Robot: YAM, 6 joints.
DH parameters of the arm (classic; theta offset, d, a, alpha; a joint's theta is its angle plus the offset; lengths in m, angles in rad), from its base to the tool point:
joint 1: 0 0.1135 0.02 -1.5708
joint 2: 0 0 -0.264 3.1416
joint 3: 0.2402 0 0.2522 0
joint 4: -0.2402 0 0.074 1.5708
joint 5: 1.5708 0 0 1.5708
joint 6: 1.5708 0.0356 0 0
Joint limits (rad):
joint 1: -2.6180..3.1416
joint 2: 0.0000..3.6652
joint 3: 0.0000..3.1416
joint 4: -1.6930..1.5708
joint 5: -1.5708..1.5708
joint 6: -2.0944..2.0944
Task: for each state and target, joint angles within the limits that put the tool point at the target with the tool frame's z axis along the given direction. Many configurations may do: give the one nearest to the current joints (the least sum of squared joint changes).
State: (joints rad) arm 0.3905 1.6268 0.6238 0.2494 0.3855 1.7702
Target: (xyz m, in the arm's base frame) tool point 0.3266 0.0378 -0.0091 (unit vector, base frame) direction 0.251 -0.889 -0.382
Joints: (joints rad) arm 0.2153 2.3362 0.9838 -0.0747 1.1744 1.7702
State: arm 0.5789 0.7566 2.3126 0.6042 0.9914 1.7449
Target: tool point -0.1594 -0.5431 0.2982 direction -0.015 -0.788 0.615
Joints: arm 1.2716 0.1559 2.7546 -0.1391 0.2198 1.7449
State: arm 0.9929 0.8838 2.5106 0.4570 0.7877 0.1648
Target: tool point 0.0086 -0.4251 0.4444 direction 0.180 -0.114 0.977
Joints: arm 1.5760 0.1417 2.2177 -0.3880 0.1804 0.1648
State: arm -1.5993 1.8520 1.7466 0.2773 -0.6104 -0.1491
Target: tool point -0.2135 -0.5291 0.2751 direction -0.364 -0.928 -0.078
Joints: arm -1.9550 2.3712 2.0767 0.2165 -0.0104 -0.1491
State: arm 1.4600 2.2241 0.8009 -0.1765 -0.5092 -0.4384
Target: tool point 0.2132 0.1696 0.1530 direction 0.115 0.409 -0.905
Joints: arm 0.6380 1.5492 0.8002 -0.4664 -0.2631 -0.4384
